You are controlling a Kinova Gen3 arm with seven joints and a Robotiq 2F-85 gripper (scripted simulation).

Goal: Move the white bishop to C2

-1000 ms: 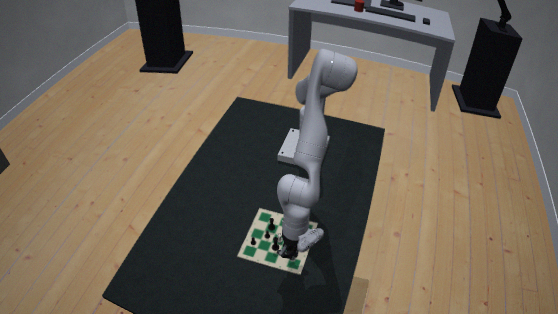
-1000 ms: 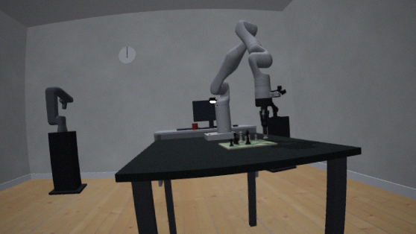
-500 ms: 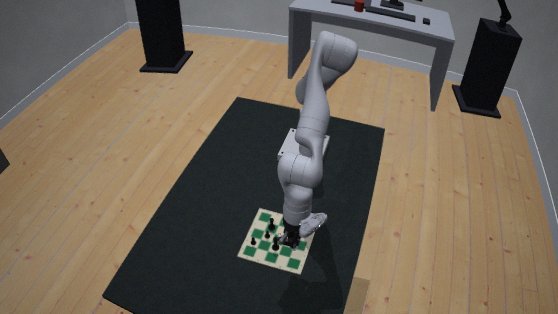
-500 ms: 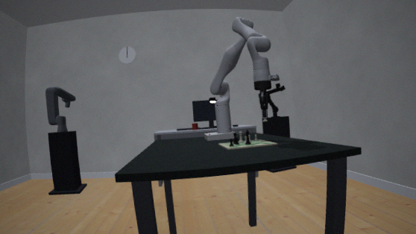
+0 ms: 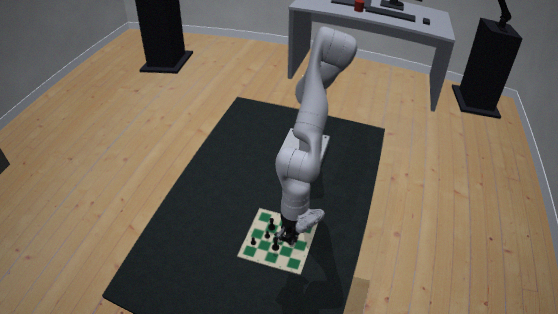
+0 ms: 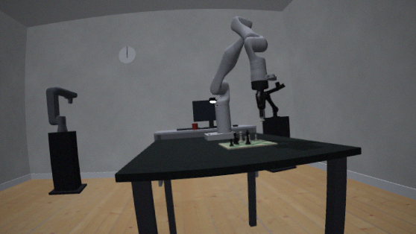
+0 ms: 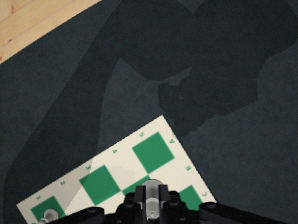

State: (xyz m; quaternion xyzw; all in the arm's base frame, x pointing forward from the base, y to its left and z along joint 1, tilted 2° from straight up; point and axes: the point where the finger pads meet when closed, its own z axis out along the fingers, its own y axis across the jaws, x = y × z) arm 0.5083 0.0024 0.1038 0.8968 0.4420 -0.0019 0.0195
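Now: the green-and-cream chessboard 130 mm below my hand, 70 mm behind it and 50 mm to the right of it. Round my hand: black chess piece 100 mm below, 60 mm to the right, 40 mm behind.
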